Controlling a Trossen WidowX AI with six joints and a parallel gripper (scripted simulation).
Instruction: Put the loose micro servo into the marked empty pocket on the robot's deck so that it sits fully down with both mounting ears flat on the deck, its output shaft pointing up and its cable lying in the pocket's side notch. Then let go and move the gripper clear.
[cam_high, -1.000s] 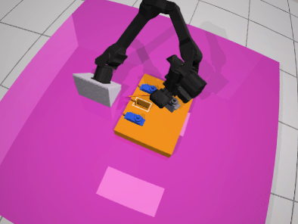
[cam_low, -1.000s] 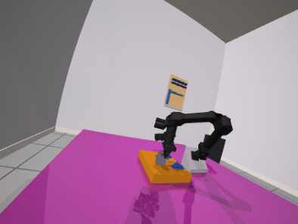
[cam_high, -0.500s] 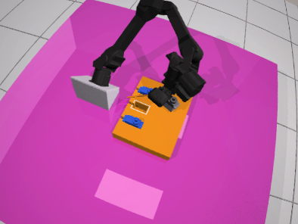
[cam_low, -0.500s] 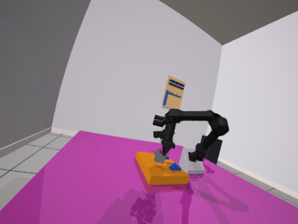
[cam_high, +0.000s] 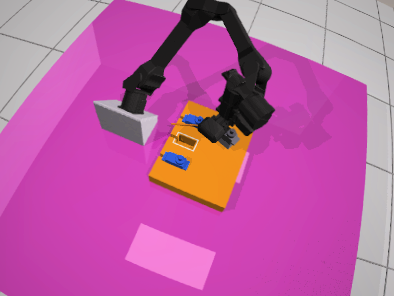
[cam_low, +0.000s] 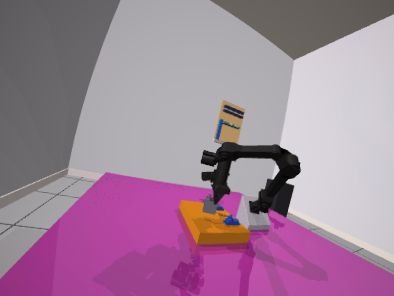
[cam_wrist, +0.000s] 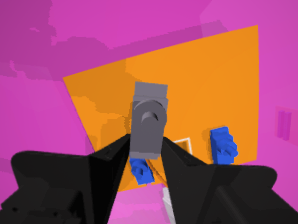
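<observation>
My gripper tip is now 20 mm short of the orange deck, 40 mm to the left of it and 100 mm above it.
</observation>
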